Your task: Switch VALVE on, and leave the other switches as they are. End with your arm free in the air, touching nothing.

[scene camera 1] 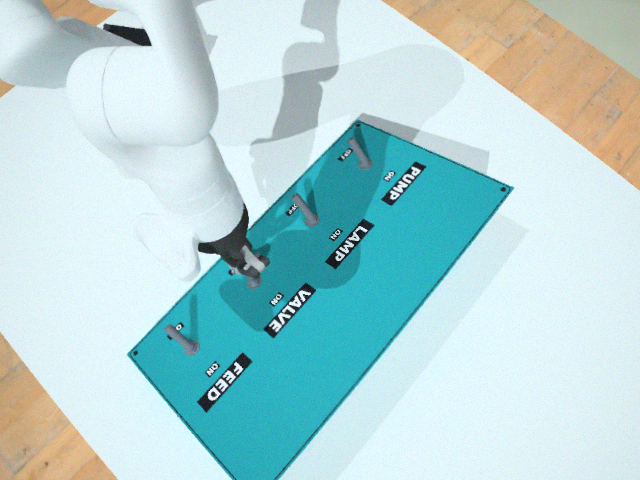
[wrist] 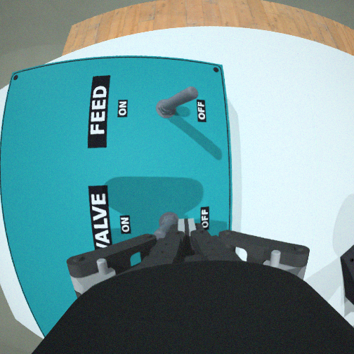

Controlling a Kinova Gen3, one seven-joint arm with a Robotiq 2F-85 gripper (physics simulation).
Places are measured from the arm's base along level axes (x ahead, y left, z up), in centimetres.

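Pixels of known places: gripper, fingertip midpoint: (scene camera 1: 241, 267).
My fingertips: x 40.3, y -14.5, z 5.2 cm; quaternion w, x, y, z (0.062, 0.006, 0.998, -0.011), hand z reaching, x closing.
Behind a point stands the place of what it marks.
The VALVE switch (scene camera 1: 253, 282) @[x 42.6, y -14.8, z 4.4 cm] (wrist: 167, 221) is a grey lever on the teal panel (scene camera 1: 413, 248) @[x 56.6, y 1.0, z 8.3 cm] (wrist: 45, 165). Its base shows; its stem is partly hidden by the fingers. In the wrist view the visible stem points down and left, not toward its OFF label (wrist: 205, 218) as the FEED lever does; its exact tilt is unclear. My gripper (scene camera 1: 252, 271) @[x 40.3, y -14.5, z 5.2 cm] (wrist: 185, 228) is shut and empty, low over the panel on the OFF side of the VALVE base. It is very close to the lever; whether they touch is unclear.
The FEED lever (scene camera 1: 182, 340) @[x 41.0, y -26.5, z 5.1 cm] (wrist: 178, 101) leans to OFF. The LAMP lever (scene camera 1: 305, 209) @[x 41.6, y -2.6, z 5.2 cm] and PUMP lever (scene camera 1: 359, 153) @[x 41.9, y 9.2, z 5.2 cm], on the other side of VALVE, also lean to OFF. The panel lies on a white table (scene camera 1: 558, 310) @[x 80.0, y 13.1, z -5.9 cm] (wrist: 285, 125).
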